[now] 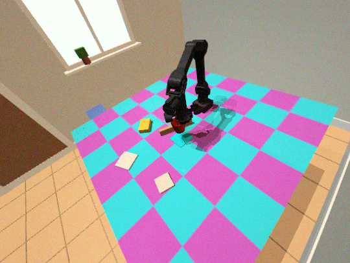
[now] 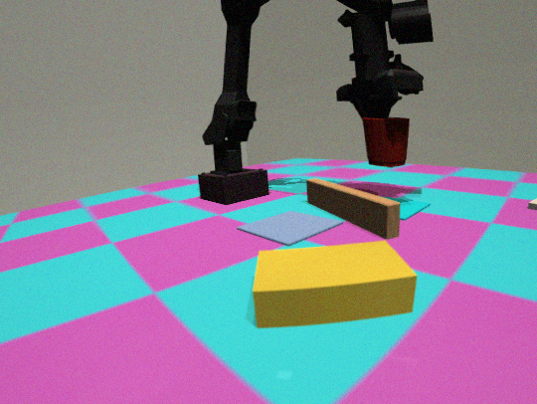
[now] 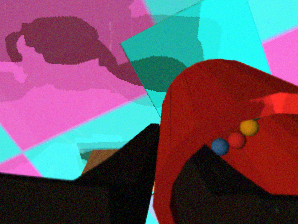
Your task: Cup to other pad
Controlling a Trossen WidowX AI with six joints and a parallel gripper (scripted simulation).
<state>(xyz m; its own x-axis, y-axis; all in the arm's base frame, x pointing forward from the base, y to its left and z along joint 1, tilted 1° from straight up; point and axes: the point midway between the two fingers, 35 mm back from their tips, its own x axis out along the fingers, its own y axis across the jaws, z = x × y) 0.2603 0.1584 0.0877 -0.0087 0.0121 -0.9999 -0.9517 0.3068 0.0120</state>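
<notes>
Now: gripper tip 3 cm short of the cyan pad, 1 cm to the left of it and 11 cm above it. Also, from my gripper tip: red cup 3 cm ahead, 1 cm to the right; then grey-blue pad 18 cm to the right, 11 cm below; then wooden bar 2 cm ahead, 9 cm to the right, 9 cm below.
</notes>
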